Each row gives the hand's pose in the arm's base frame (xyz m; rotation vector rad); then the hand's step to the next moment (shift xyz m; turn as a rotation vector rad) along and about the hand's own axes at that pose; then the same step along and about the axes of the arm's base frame.
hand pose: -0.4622 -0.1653 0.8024 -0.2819 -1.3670 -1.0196
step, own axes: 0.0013 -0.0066 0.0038 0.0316 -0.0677 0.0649
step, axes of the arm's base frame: -0.0075 -0.0016 -0.0004 -0.0970 -0.0066 0.0185
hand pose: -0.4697 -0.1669 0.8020 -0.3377 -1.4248 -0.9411
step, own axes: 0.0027 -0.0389 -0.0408 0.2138 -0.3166 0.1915
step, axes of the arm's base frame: -0.0004 -0.0537 -0.0172 -0.3852 -0.1330 0.1285
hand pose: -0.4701 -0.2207 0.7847 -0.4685 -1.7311 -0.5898
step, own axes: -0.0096 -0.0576 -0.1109 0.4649 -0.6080 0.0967
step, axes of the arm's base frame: 0.0533 -0.1134 0.0030 -0.5438 -0.4211 0.3494
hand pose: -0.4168 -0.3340 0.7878 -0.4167 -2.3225 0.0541
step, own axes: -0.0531 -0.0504 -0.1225 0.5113 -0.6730 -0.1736
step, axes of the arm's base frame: 0.1065 -0.0748 0.0586 -0.4033 -0.4913 0.5835
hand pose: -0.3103 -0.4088 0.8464 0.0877 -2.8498 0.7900
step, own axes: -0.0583 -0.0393 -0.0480 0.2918 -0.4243 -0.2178
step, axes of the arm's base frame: 0.0690 -0.0085 0.0491 -0.2070 -0.2536 0.4533
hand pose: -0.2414 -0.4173 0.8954 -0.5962 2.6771 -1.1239
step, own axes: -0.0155 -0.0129 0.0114 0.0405 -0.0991 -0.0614
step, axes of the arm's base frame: 0.0213 -0.0089 0.0014 -0.0266 -0.0406 0.1135
